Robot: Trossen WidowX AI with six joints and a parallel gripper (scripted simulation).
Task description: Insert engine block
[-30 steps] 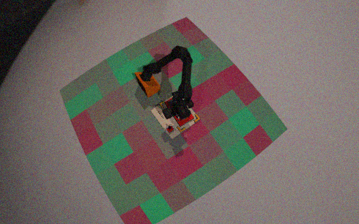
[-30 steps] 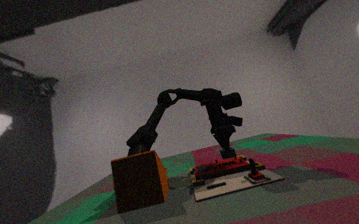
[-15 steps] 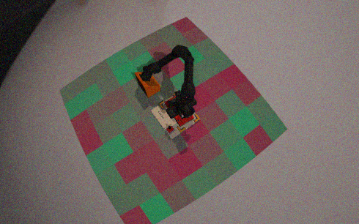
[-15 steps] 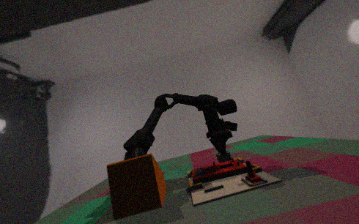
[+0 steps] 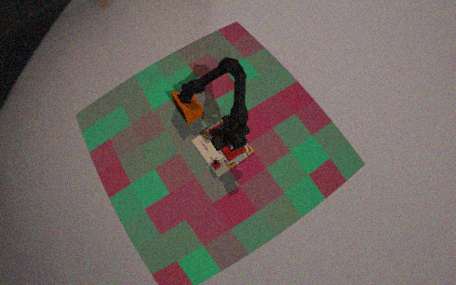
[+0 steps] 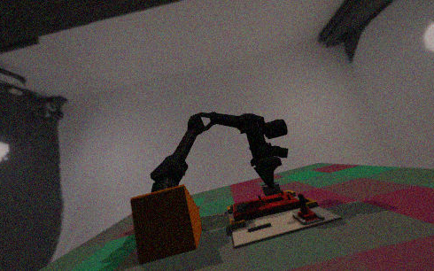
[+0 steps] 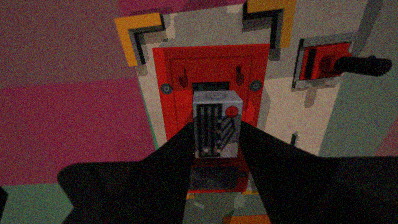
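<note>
Now: gripper tip 10 mm above the engine block.
</note>
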